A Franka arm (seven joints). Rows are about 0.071 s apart.
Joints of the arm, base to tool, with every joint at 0 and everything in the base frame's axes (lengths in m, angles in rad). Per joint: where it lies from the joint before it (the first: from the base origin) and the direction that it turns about. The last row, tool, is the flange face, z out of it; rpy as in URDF.
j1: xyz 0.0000 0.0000 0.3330 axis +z
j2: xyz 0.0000 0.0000 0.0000 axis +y
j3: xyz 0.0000 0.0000 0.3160 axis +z
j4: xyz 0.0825 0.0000 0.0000 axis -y
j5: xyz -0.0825 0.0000 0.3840 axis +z
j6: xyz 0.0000 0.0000 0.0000 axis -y
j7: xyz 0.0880 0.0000 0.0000 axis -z
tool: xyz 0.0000 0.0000 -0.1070 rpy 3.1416 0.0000 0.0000
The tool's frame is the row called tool.
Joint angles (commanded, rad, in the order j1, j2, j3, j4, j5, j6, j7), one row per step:
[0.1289, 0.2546, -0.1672, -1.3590, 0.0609, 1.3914, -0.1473]
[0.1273, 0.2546, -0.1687, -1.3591, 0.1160, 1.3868, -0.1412]
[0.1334, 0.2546, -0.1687, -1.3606, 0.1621, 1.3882, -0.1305]
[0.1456, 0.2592, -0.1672, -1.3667, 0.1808, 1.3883, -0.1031]
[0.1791, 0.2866, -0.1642, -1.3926, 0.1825, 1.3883, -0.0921]
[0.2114, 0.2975, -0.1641, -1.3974, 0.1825, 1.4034, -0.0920]
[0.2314, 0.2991, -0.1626, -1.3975, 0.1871, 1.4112, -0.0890]
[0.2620, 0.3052, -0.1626, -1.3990, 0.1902, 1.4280, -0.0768]
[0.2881, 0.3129, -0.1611, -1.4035, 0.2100, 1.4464, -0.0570]
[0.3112, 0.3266, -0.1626, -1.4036, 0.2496, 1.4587, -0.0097]
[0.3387, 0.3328, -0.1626, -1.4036, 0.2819, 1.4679, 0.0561]
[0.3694, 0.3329, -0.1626, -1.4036, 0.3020, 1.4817, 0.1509]
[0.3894, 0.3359, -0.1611, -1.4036, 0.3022, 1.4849, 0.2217]
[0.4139, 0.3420, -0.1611, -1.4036, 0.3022, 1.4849, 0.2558]
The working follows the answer.
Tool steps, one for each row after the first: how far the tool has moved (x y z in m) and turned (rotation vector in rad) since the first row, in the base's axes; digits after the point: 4 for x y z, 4 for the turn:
[-0.0003, 0.0049, 0.0000, 0.0535, 0.0030, -0.0110]
[-0.0001, 0.0142, 0.0000, 0.0972, 0.0027, -0.0172]
[0.0005, 0.0247, -0.0053, 0.1095, 0.0158, -0.0318]
[0.0031, 0.0473, -0.0335, 0.1036, 0.0715, -0.0103]
[0.0049, 0.0674, -0.0415, 0.1005, 0.0736, 0.0196]
[0.0047, 0.0810, -0.0421, 0.1039, 0.0691, 0.0370]
[0.0051, 0.1004, -0.0455, 0.1023, 0.0624, 0.0535]
[0.0052, 0.1198, -0.0510, 0.1156, 0.0607, 0.0571]
[0.0058, 0.1384, -0.0580, 0.1392, 0.0712, 0.0258]
[0.0035, 0.1593, -0.0607, 0.1523, 0.0811, -0.0162]
[-0.0002, 0.1803, -0.0594, 0.1488, 0.0840, -0.0816]
[-0.0033, 0.1935, -0.0611, 0.1298, 0.0929, -0.1292]
[-0.0072, 0.2087, -0.0650, 0.1170, 0.1033, -0.1380]

Tool pose at each row, in the base's axes (x y z in m, rotation vector in rad; rounded; the steps above come from the unrounded poses):
[0.6083, -0.0031, 0.5620, -3.0798, -0.1757, 0.3347]
[0.6080, 0.0018, 0.5621, -3.0262, -0.1648, 0.3286]
[0.6083, 0.0111, 0.5620, -2.9831, -0.1603, 0.3196]
[0.6088, 0.0216, 0.5568, -2.9677, -0.1394, 0.3362]
[0.6114, 0.0442, 0.5285, -2.9605, -0.1691, 0.4207]
[0.6133, 0.0643, 0.5205, -2.9632, -0.2134, 0.4257]
[0.6130, 0.0779, 0.5200, -2.9608, -0.2399, 0.4190]
[0.6134, 0.0973, 0.5165, -2.9638, -0.2648, 0.4101]
[0.6135, 0.1167, 0.5111, -2.9510, -0.2711, 0.4047]
[0.6141, 0.1353, 0.5040, -2.9258, -0.2262, 0.4139]
[0.6118, 0.1562, 0.5014, -2.9101, -0.1652, 0.4237]
[0.6081, 0.1772, 0.5026, -2.9100, -0.0683, 0.4258]
[0.6051, 0.1904, 0.5009, -2.9221, 0.0047, 0.4404]
[0.6011, 0.2056, 0.4970, -2.9307, 0.0201, 0.4580]

